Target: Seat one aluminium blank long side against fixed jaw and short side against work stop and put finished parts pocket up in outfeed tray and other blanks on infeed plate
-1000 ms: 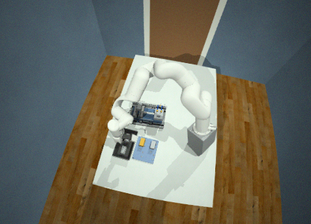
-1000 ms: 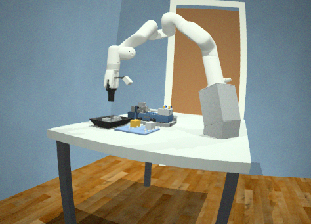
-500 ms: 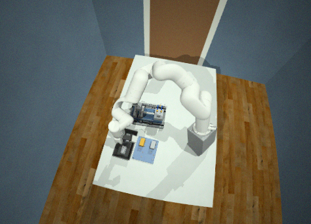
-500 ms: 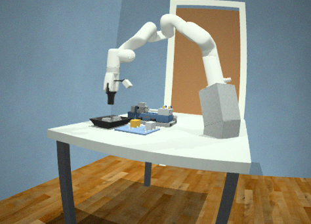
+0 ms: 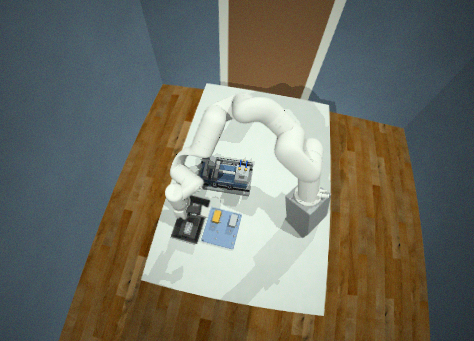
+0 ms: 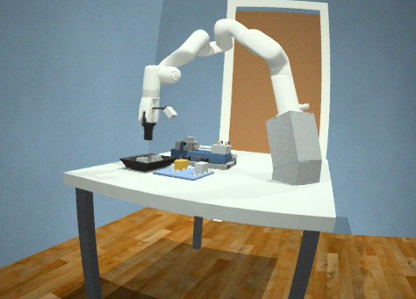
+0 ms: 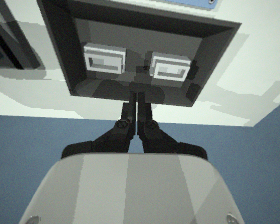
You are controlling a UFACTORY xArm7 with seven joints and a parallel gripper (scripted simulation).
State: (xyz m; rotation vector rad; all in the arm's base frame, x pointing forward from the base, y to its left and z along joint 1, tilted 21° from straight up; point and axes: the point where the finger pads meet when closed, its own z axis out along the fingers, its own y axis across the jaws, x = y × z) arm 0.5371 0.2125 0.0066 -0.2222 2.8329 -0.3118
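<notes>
Right now my hand is 270 mm to the left of the fixed jaw and 60 mm above it. From my hand the other things lie so: blue infeed plate: 170 mm behind, 130 mm below, 10 mm to the right; vise: 290 mm to the right, 100 mm behind, 90 mm below; brass blank: 130 mm behind, 110 mm below, 50 mm to the right.
</notes>
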